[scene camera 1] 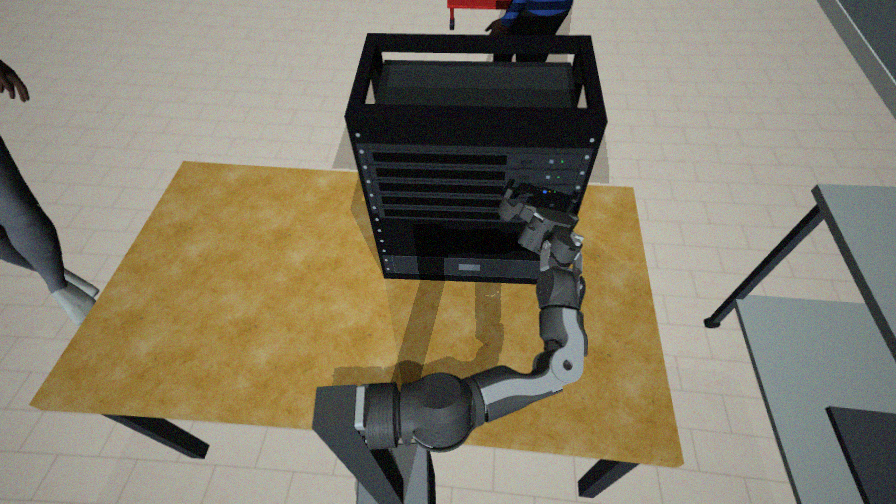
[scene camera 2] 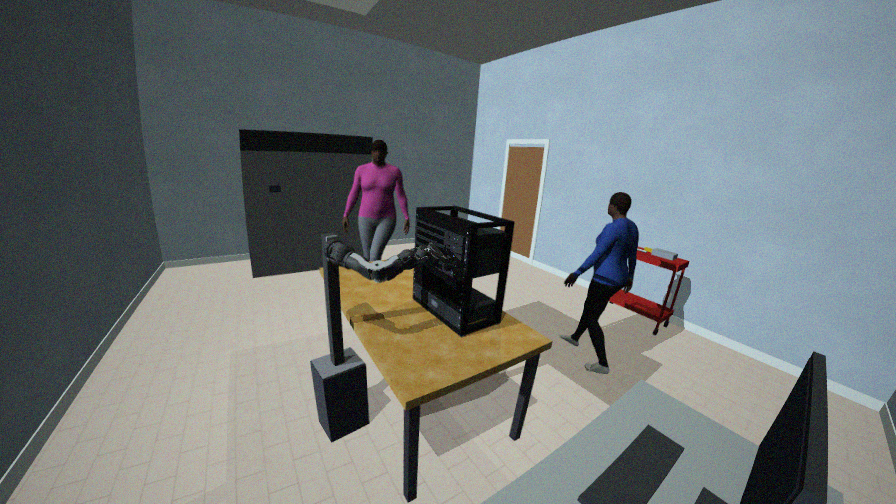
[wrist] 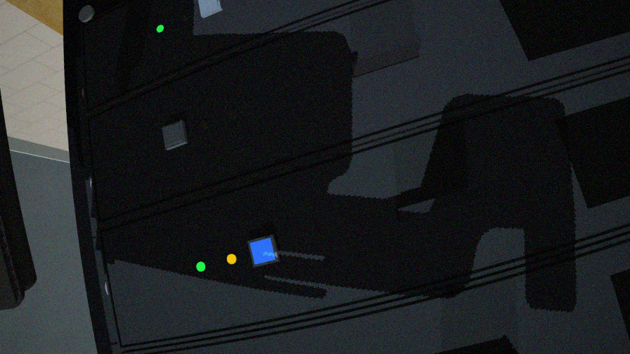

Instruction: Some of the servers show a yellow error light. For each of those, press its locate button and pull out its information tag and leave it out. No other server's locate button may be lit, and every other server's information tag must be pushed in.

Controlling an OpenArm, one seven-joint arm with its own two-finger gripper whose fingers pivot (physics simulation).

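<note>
The server rack (scene camera 1: pixel 476 128) (scene camera 2: pixel 464 285) stands on the table, servers stacked in its upper front. The third server from the top shows a yellow error light (scene camera 1: pixel 550 191) (wrist: pixel 231 259), a green light (wrist: pixel 200 266) and a blue-lit locate button (scene camera 1: pixel 544 191) (wrist: pixel 262 250). In the upside-down wrist view, the neighbouring server's button (wrist: pixel 174 135) is unlit. Another locate button (wrist: pixel 210 7) looks pale. A shadowed tag (wrist: pixel 417 206) is partly visible on the yellow-light server; how far out it is cannot be told. My gripper (scene camera 1: pixel 541 195) (scene camera 2: pixel 443 255) is open and empty in front of the third and fourth servers.
The wooden table (scene camera 1: pixel 250 282) (scene camera 2: pixel 451 351) carries the rack. The arm reaches along its right side. A grey desk (scene camera 1: pixel 814 351) (scene camera 2: pixel 626 445) stands to the right. A red cart (scene camera 2: pixel 640 305) stands behind. Two people (scene camera 2: pixel 377 194) (scene camera 2: pixel 617 250) are near the rack.
</note>
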